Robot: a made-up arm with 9 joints.
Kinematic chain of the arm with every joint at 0, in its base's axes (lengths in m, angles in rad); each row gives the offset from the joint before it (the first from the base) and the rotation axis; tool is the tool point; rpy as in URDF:
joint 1: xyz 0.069 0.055 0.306 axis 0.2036 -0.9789 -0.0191
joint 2: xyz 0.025 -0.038 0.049 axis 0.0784 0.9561 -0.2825
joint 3: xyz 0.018 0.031 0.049 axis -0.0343 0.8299 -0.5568
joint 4: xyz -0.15 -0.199 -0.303 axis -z
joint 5: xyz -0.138 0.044 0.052 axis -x
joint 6: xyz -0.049 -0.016 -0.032 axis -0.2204 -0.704 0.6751
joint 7: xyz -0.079 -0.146 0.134 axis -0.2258 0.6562 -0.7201
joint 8: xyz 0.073 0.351 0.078 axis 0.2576 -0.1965 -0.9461
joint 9: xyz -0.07 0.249 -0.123 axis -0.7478 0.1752 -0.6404
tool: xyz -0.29 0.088 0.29 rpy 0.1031 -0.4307 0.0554
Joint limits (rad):
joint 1: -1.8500..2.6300
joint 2: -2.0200..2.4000
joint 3: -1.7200..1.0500
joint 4: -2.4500..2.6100
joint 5: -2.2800..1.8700
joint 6: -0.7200..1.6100
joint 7: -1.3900..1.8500
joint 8: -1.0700..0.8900
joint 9: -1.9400..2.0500
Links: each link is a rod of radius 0.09 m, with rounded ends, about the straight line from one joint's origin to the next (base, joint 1, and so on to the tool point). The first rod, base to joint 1, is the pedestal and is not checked.
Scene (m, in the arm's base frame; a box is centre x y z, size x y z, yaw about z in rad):
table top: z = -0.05
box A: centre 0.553 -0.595 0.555 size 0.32 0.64 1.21 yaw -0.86
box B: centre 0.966 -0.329 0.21 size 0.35 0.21 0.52 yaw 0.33
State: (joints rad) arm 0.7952 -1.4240 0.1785 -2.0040 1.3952 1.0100 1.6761 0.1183 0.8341
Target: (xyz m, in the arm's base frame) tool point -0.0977 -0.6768 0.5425
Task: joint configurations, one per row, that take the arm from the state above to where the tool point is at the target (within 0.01 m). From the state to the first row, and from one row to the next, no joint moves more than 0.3 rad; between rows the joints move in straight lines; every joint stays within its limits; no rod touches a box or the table.
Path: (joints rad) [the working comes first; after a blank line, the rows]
Joints at the target: 1.5085 -1.7711 -0.1790 -2.4500 0.6271 1.0421 1.5196 -0.7649 -0.4072
Straight joint move there: touches box A.

1: 0.7507 -1.6227 -0.1026 -1.8133 1.4633 0.9368 1.4399 0.0401 0.7182
2: 0.7061 -1.8213 -0.3837 -1.6226 1.5313 0.8637 1.2037 -0.0381 0.6023
3: 0.6616 -2.0200 -0.6649 -1.4319 1.5994 0.7905 0.9674 -0.1162 0.4863
4: 0.8734 -1.9578 -0.5434 -1.6864 1.3563 0.8534 1.1055 -0.2784 0.2630
5: 1.0851 -1.8956 -0.4219 -1.9409 1.1132 0.9163 1.2435 -0.4405 0.0396
6: 1.2968 -1.8334 -0.3005 -2.1955 0.8702 0.9792 1.3816 -0.6027 -0.1838
7: 1.5085 -1.7711 -0.1790 -2.4500 0.6271 1.0421 1.5196 -0.7649 -0.4072

